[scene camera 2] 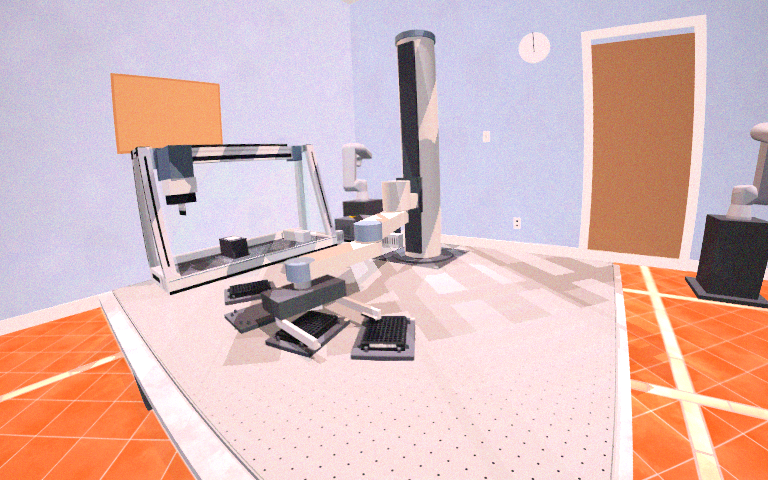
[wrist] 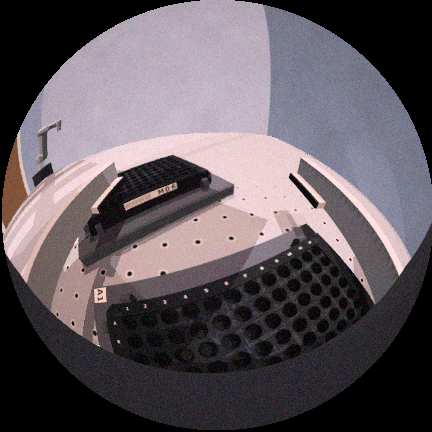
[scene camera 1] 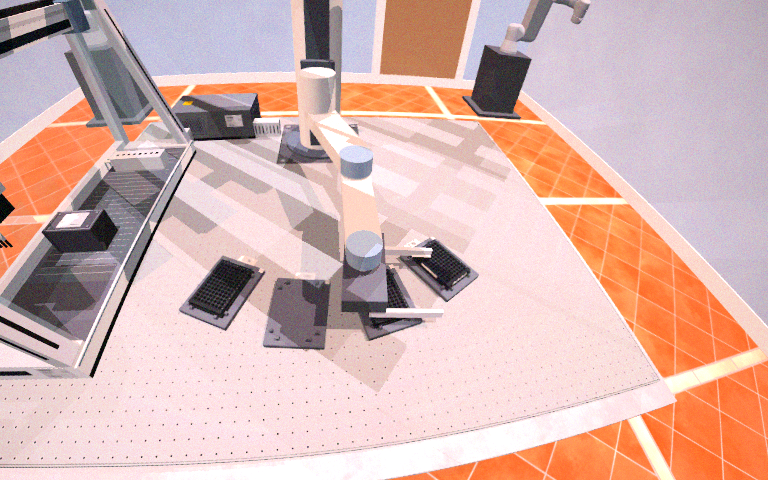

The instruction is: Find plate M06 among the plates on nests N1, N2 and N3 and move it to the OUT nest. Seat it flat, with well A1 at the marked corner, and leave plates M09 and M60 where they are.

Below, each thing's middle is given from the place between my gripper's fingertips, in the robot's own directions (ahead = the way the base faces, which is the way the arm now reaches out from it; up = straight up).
The nest labelled N1 (scene camera 2: 357, 354) is 70 mm behind my hand, 40 mm to the left of it and 40 mm below it. Also, from my hand: nest N3 (scene camera 1: 223, 323) (470 mm to the right, 40 mm below, 40 mm behind); nest N2 (scene camera 1: 372, 333) (120 mm to the right, 40 mm below); nest labelled OUT (scene camera 1: 297, 319) (300 mm to the right, 40 mm below, 20 mm ahead).
